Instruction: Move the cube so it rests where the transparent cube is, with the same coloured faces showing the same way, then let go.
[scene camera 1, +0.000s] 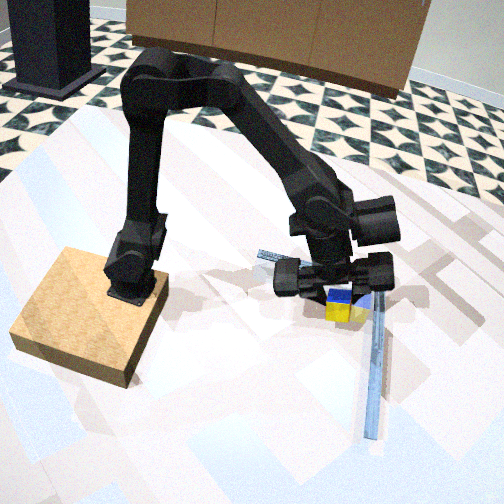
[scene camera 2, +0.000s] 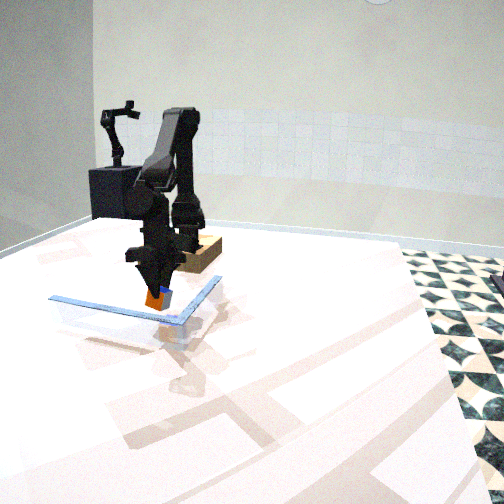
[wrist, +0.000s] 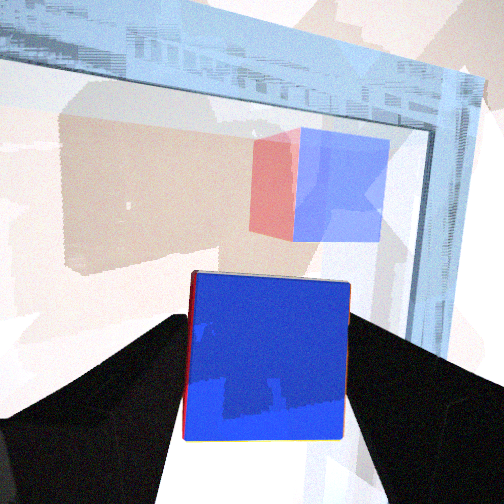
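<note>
The cube (scene camera 1: 342, 304) shows a blue top and a yellow side in scene camera 1, an orange side in scene camera 2 (scene camera 2: 156, 296), and a blue face with a red left edge in the wrist view (wrist: 268, 358). My gripper (scene camera 1: 335, 281) is shut on the cube, its black fingers on both sides, and holds it just above the table. The transparent cube (wrist: 320, 186), pale red on the left and pale blue facing the camera, lies a short way beyond the held cube, inside the corner of a blue frame (wrist: 440, 200).
A thin blue L-shaped frame (scene camera 1: 375, 370) lies flat on the table around the target spot. The arm stands on a wooden block (scene camera 1: 90, 312) at the left. A dark pedestal (scene camera 2: 120, 192) with a second small arm stands behind.
</note>
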